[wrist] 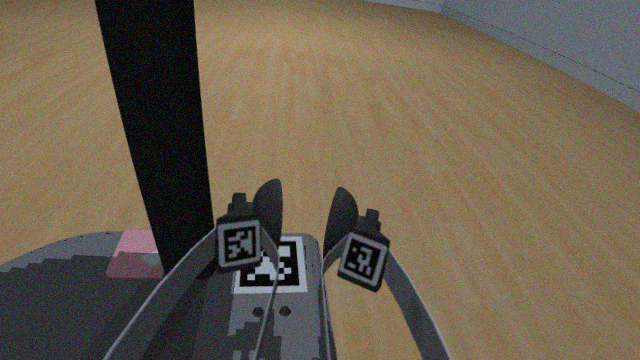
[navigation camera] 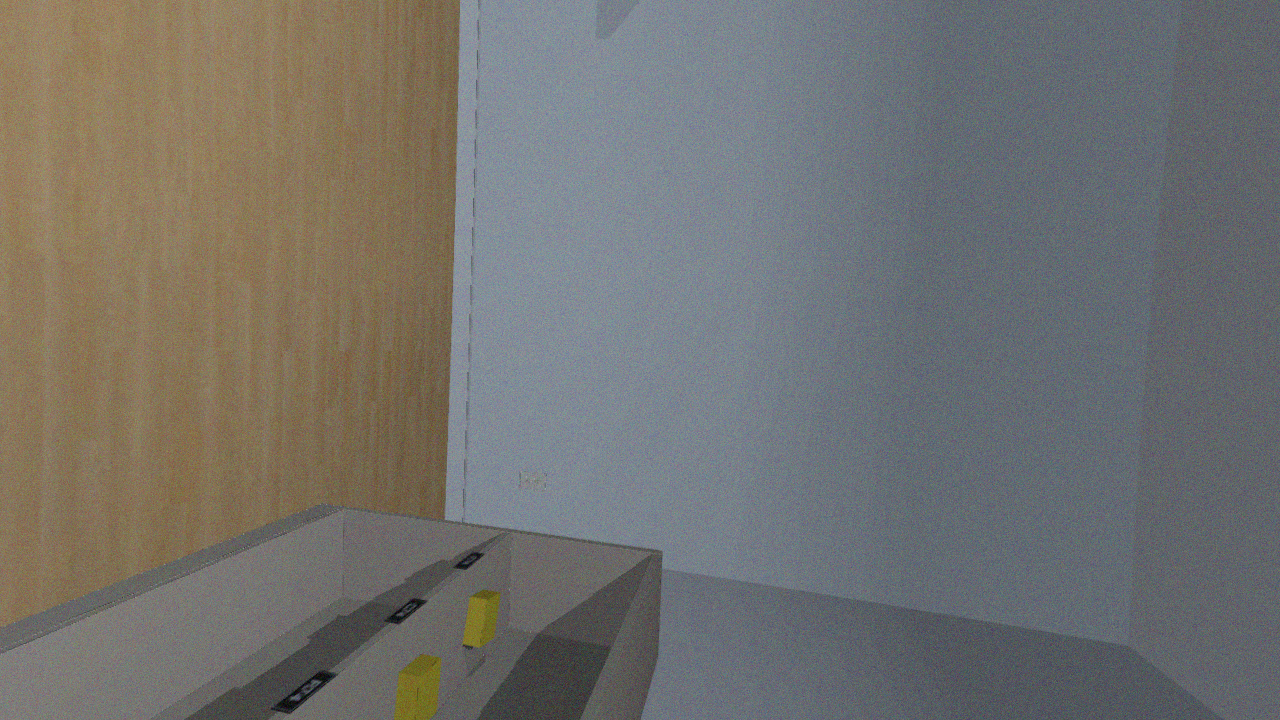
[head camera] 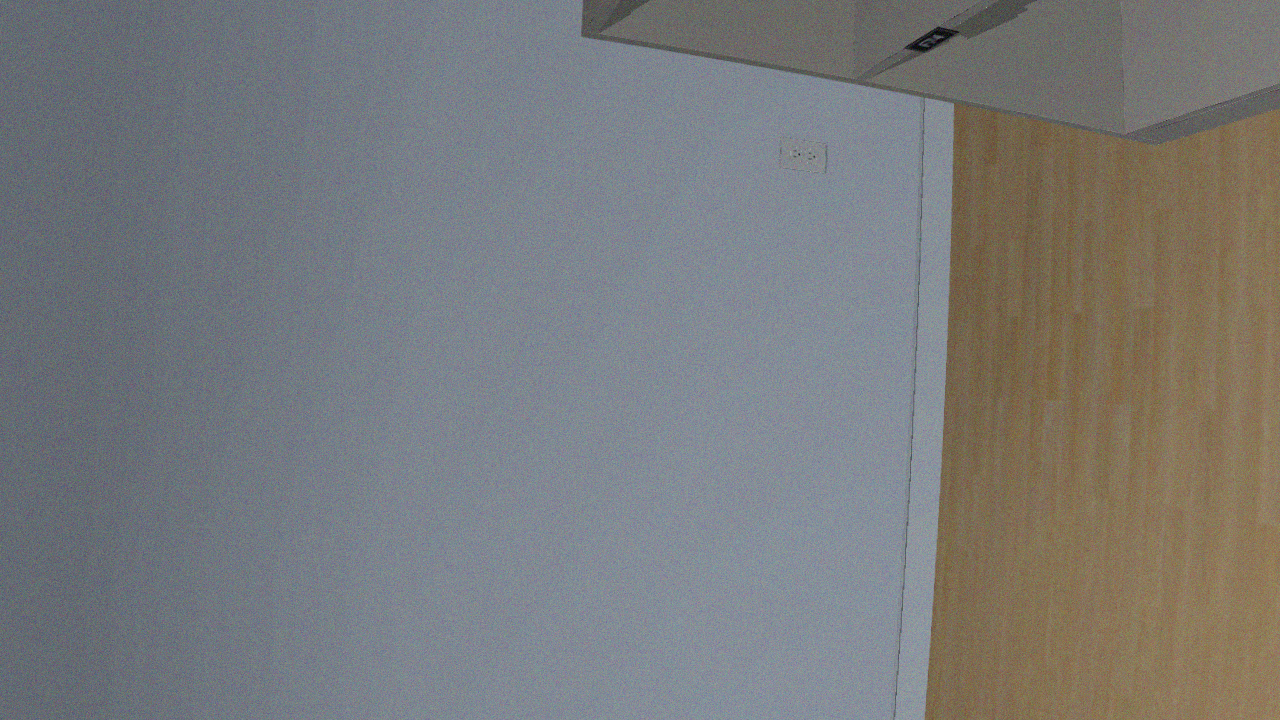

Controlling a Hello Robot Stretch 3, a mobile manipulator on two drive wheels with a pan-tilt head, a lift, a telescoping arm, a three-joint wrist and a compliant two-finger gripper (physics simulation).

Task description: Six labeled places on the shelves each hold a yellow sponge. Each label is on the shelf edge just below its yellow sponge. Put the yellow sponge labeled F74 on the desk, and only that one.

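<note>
The shelf unit [head camera: 1199, 53] [navigation camera: 637, 626] shows at the top right of the head view and the bottom of the navigation view; both pictures look turned sideways. In the navigation view one yellow sponge [navigation camera: 481, 617] and another yellow sponge [navigation camera: 418, 687] stand on a shelf. Dark labels [navigation camera: 304, 691] [navigation camera: 406, 610] [navigation camera: 468, 560] line the shelf edge. One label [head camera: 930, 39] shows in the head view. None can be read surely. My gripper [wrist: 305, 208] is partly open and empty, over the robot's base in the wrist view, with no sponge near it. The desk does not show.
The wooden floor [head camera: 1109, 402] [navigation camera: 223, 268] [wrist: 425, 175] meets a blue-grey wall [head camera: 537, 358] [navigation camera: 760, 313] [wrist: 590, 35] with an outlet [head camera: 802, 154] [navigation camera: 532, 480]. The black mast [wrist: 160, 125] rises left of the gripper, from the grey base [wrist: 65, 295].
</note>
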